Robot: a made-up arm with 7 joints.
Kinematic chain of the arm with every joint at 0, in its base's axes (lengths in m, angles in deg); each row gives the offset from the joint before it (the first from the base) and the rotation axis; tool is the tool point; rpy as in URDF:
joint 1: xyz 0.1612 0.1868 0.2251 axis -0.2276 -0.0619 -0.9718
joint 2: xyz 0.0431 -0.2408 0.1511 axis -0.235 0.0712 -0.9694
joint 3: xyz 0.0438 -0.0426 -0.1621 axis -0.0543 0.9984 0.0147
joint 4: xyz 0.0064 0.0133 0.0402 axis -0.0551 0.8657 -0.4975
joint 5: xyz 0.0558 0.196 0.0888 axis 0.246 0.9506 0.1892
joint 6: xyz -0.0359 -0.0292 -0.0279 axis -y
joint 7: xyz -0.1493 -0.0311 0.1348 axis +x
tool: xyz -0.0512 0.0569 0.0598 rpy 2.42 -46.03 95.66
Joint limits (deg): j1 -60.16..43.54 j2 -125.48..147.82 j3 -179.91..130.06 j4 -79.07..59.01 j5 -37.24..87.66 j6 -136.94..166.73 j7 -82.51..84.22
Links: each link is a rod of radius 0.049 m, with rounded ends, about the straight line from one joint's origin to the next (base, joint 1, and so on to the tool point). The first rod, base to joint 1, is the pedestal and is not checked.
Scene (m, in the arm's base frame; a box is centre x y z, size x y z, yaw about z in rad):
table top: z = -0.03
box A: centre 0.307 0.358 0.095 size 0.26 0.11 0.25 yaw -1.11
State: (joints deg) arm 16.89 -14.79 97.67 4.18 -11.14 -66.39 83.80
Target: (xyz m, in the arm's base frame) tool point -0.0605 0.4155 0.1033
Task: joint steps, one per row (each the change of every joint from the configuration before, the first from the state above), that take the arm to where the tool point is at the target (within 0.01 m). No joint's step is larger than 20 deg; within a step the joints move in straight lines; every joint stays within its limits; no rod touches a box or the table.
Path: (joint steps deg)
1: 0.44 -0.13 -10.31 -15.25 -6.53 -0.29 -2.36
2: 0.44 -0.12 -10.31 -15.24 -6.52 -0.28 -2.37
3: 0.44 -0.13 -10.31 -15.25 -6.52 -0.29 -2.36
4: 0.43 -0.13 -10.32 -15.25 -6.53 -0.29 -2.36
5: -6.39 -17.09 -10.19 11.23 8.65 2.20 2.47
6: -6.40 -17.09 -10.20 11.23 8.64 2.21 2.46
7: -6.39 -17.09 -10.19 11.22 8.65 2.20 2.47
8: -6.40 -17.10 -10.20 11.23 8.65 2.20 2.47
9: 7.21 -6.85 19.48 3.64 -2.89 -2.06 -6.42
10: 7.20 -6.86 19.47 3.64 -2.89 -2.07 -6.43
11: 7.21 -6.86 19.47 3.65 -2.89 -2.06 -6.42
12: 7.20 -6.86 19.47 3.64 -2.89 -2.06 -6.43
13: 7.21 -6.86 19.47 3.64 -2.89 -2.07 -6.42

